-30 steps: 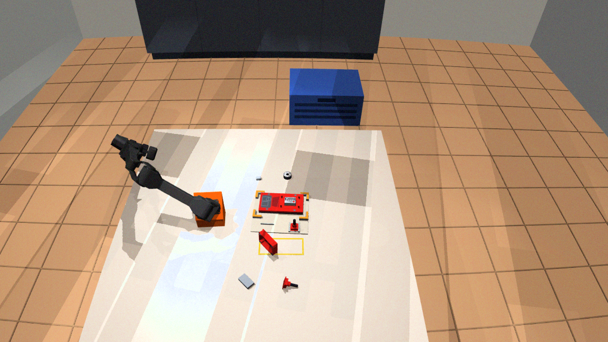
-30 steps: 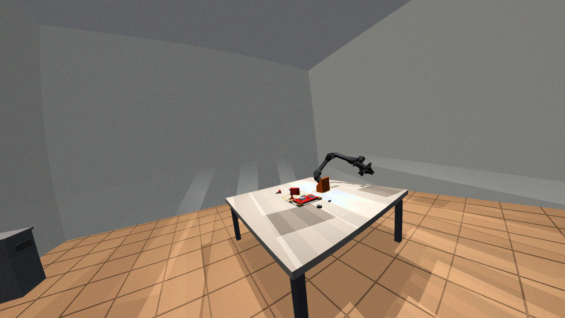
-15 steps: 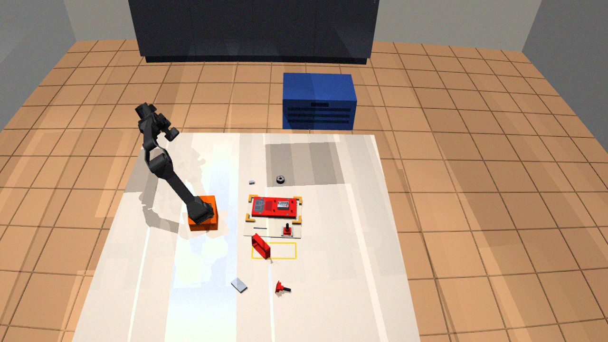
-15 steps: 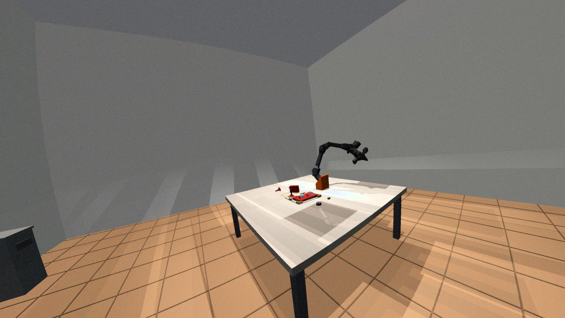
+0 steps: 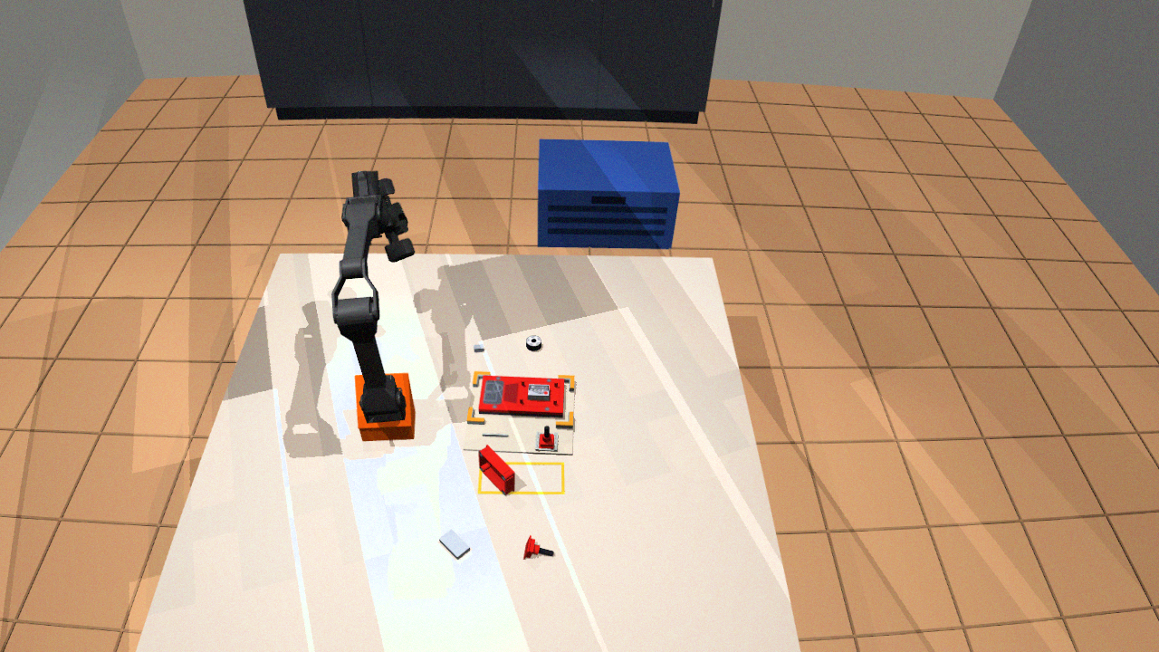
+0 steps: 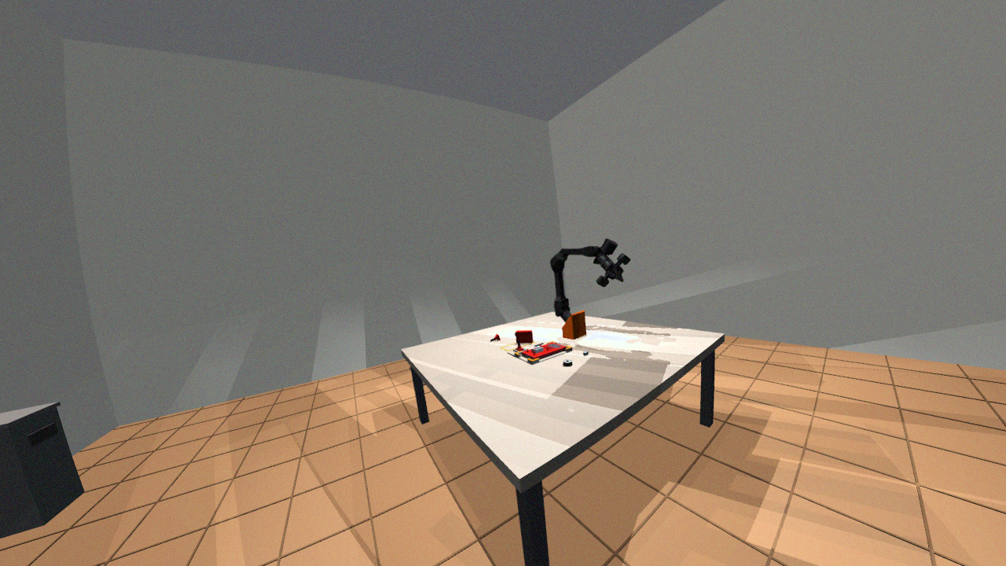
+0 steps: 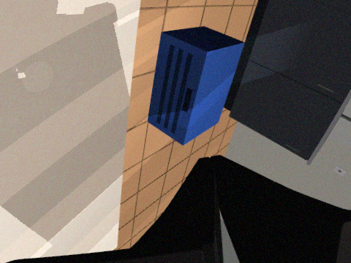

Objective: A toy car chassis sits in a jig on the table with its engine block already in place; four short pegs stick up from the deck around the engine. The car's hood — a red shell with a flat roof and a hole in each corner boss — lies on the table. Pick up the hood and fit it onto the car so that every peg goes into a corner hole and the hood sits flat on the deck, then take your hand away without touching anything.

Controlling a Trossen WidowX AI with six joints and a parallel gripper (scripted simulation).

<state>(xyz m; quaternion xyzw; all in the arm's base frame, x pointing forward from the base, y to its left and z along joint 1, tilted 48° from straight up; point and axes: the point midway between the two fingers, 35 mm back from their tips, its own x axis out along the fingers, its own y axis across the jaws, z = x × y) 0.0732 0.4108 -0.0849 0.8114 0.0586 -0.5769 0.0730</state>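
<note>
The red hood is 16 cm ahead of my gripper tip, 53 cm to the right of it and 29 cm below it.
</note>
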